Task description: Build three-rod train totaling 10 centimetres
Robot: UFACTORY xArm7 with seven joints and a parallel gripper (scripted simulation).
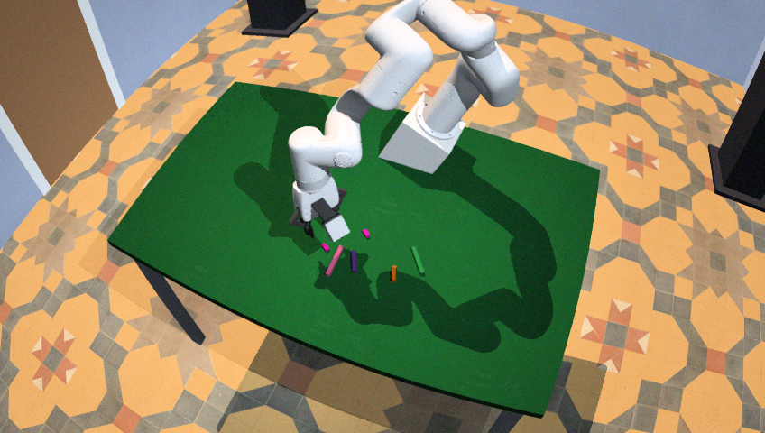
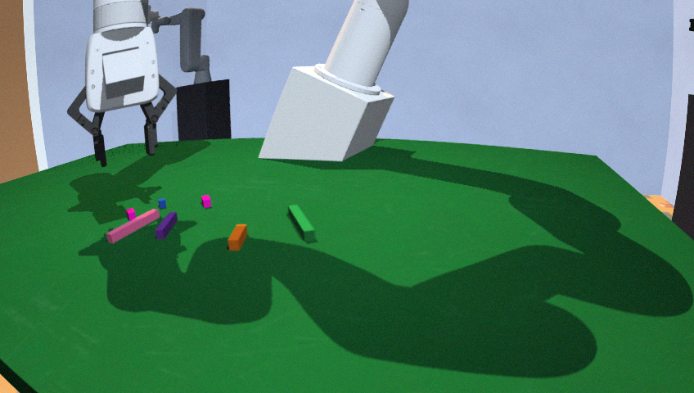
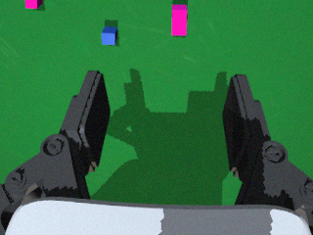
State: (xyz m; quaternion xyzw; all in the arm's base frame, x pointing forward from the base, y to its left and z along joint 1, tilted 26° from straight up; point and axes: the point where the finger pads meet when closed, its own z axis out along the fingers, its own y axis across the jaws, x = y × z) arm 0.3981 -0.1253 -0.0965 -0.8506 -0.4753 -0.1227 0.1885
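Right now my hand is 8 cm above the blue rod, 4 cm past it and 2 cm to the right of it. The rest, counted from my hand: purple rod: 9 cm to the left, 8 cm below, 2 cm ahead; pink rod: 8 cm below, 4 cm to the left, 4 cm ahead; magenta rod: 8 cm to the left, 8 cm below, 7 cm behind.
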